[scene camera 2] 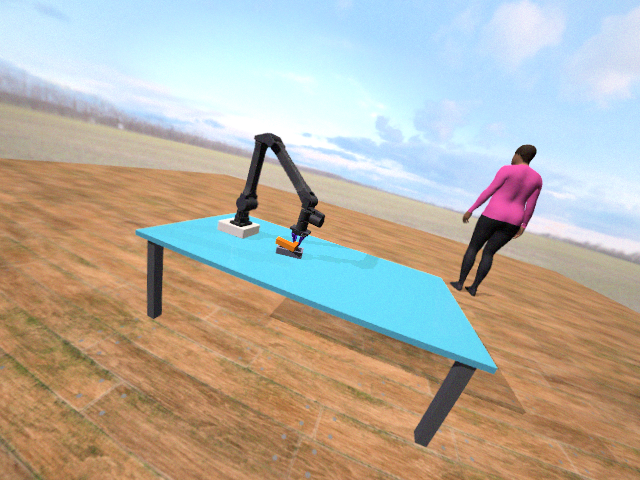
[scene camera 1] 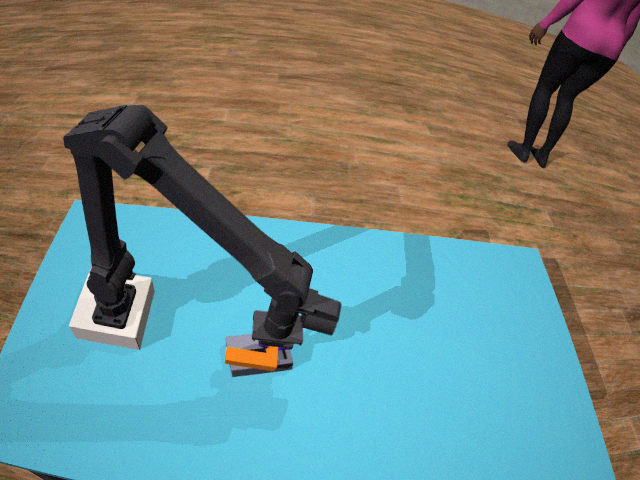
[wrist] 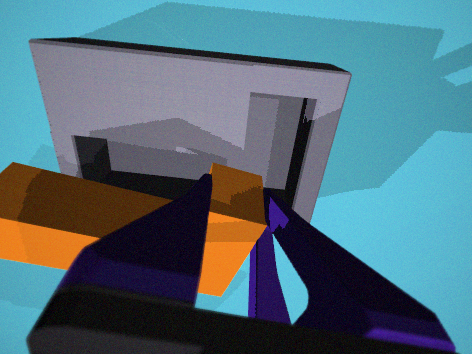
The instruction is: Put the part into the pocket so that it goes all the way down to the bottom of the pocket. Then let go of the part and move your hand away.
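Places are measured from the arm's base along level axes (x ahead, y left, z up), in millimetres.
Pixels of known places: gripper, fingertip midpoint: point(scene camera 2: 295, 245) point(scene camera 1: 271, 346) point(wrist: 233, 192); arm's base, origin of the base link: point(scene camera 2: 241, 223) point(scene camera 1: 115, 306).
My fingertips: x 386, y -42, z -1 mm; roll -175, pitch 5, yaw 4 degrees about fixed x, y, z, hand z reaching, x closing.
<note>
Ahead of a thing's pixels: the offset from my fingertips to its top centre. "spot": to the spot under its first point. Level surfaces: height alone.
The orange L-shaped part @[dy -26, dx -42, dz +28 mm] point(scene camera 1: 250, 358) point(scene camera 2: 285, 243) point(wrist: 45, 215) is held above the grey block @[dy +0, dx -27, dz -20 mm] point(scene camera 1: 240, 341) point(scene camera 2: 288, 252) point(wrist: 125, 90), which lies on the table. The block's L-shaped pocket @[spot: dy +11, dx +12, dz -51 mm] point(wrist: 265, 140) shows in the wrist view, with one leg open at the right and the long leg partly hidden behind the part. My gripper point(scene camera 1: 272, 349) point(scene camera 2: 297, 245) point(wrist: 233, 192) is shut on the short leg of the part. The long leg reaches out to the left, roughly in line with the pocket's long leg. The part is outside the pocket, over the block's near side in the wrist view.
The blue table @[dz -56 mm] point(scene camera 1: 413, 387) point(scene camera 2: 361, 294) carries the arm's white base block point(scene camera 1: 105, 335) point(scene camera 2: 237, 229) at the left in scene camera 1. A person in a pink top point(scene camera 1: 599, 25) point(scene camera 2: 509, 193) stands on the wooden floor beyond the table.
</note>
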